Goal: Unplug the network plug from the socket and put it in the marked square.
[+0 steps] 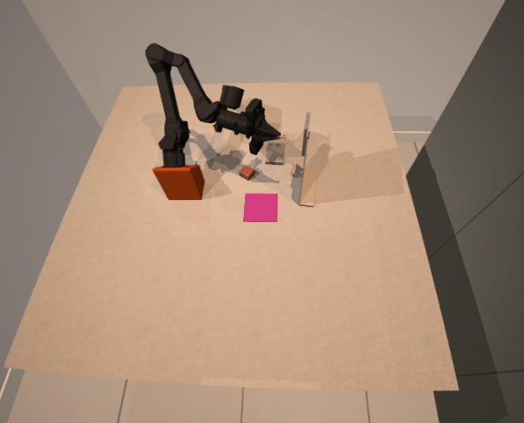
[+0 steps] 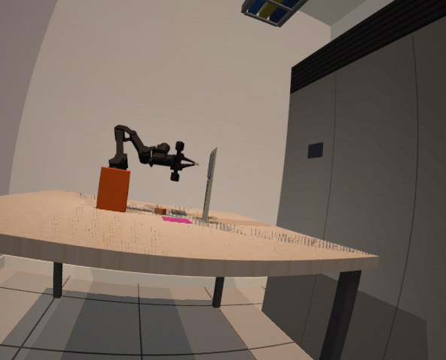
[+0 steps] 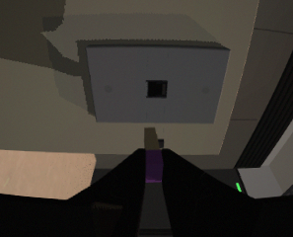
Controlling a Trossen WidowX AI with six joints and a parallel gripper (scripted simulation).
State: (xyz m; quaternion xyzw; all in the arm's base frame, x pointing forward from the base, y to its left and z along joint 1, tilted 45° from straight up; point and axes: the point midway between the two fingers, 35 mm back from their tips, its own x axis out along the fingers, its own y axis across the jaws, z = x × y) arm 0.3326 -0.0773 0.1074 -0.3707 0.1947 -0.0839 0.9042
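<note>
My gripper tip is 7 cm past the marked square, 9 cm to the left of it and 26 cm above it. The rest, counted from my gripper tip: plug: right at my gripper tip; small orange-brown block: 13 cm behind, 6 cm to the left, 24 cm below; upright grey panel: 9 cm ahead, 10 cm below.
</note>
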